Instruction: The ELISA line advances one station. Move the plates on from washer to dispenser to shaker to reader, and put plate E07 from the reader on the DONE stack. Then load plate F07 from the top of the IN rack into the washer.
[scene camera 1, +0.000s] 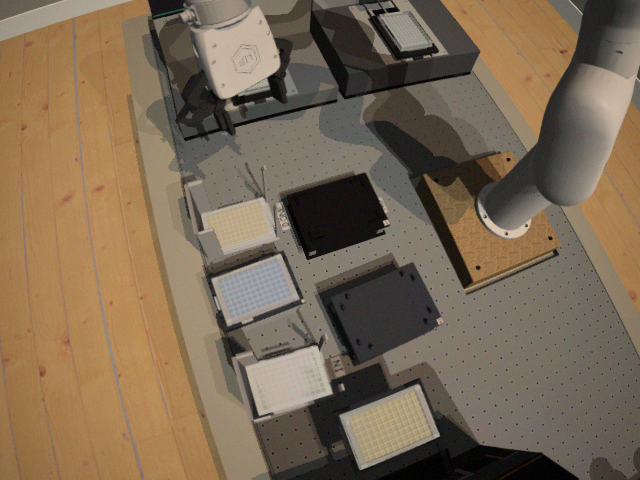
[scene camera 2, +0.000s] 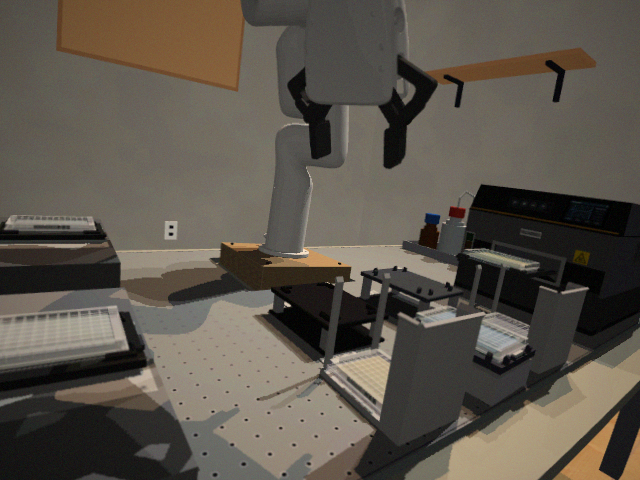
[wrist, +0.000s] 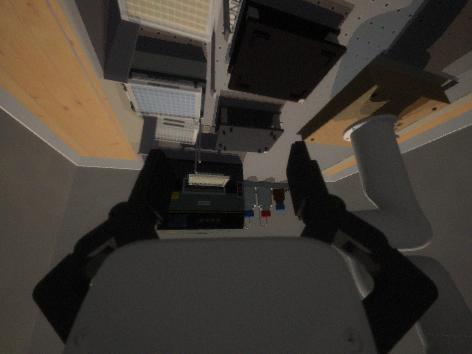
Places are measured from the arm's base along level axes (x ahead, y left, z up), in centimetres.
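Pixels of known places: gripper, fingertip midpoint: (scene camera 1: 255, 115) (scene camera 2: 355, 160) (wrist: 228, 159); arm's base, link origin: (scene camera 1: 503, 210) (scene camera 2: 283, 252) (wrist: 368, 127).
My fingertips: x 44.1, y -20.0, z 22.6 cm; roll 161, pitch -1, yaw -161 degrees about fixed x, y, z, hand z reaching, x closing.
For each thing: its top centre in the pictures, then the offset to it from my fingertips.
- blue plate, top centre: (scene camera 2: 470, 325) (scene camera 1: 254, 287) (wrist: 166, 104) dx +7.6, dy +18.5, dz -19.5 cm
- white plate, top centre: (scene camera 1: 288, 380) (scene camera 2: 516, 328) (wrist: 173, 134) dx +7.6, dy +34.4, dz -22.9 cm
- reader, top centre: (scene camera 2: 574, 197) (wrist: 198, 232) dx -2.6, dy +77.6, dz +0.7 cm
- black raised platform, top centre: (scene camera 2: 323, 294) (scene camera 1: 344, 206) (wrist: 288, 75) dx -13.0, dy +8.8, dz -21.3 cm
My gripper (scene camera 1: 253, 111) (scene camera 2: 356, 160) (wrist: 228, 159) is open and empty, high up near the front of the left rear device. It partly hides a pale plate (scene camera 1: 255, 86) (scene camera 2: 56, 335) on that device. Another pale plate (scene camera 1: 405, 31) (scene camera 2: 49, 224) sits on the right rear device. I cannot tell which is washer or dispenser. A yellow plate (scene camera 1: 240, 224) (scene camera 2: 364, 369) (wrist: 170, 15) lies in the DONE rack. A blue plate (scene camera 1: 255, 289) (scene camera 2: 498, 338) (wrist: 165, 100) sits on the low device beside it. A white plate (scene camera 1: 289, 379) (wrist: 175, 134) tops the IN rack. A yellow plate (scene camera 1: 390, 426) (scene camera 2: 498, 258) (wrist: 208, 180) is at the reader (scene camera 2: 542, 227).
A black raised platform (scene camera 1: 336, 214) (scene camera 2: 325, 304) (wrist: 280, 60) and a dark grey one (scene camera 1: 385, 312) (scene camera 2: 410, 284) (wrist: 245, 137) stand between the racks and the arm's wooden base (scene camera 1: 516, 258) (scene camera 2: 305, 271). Both racks have upright posts and tall side panels. Bottles (scene camera 2: 452, 235) stand beside the reader.
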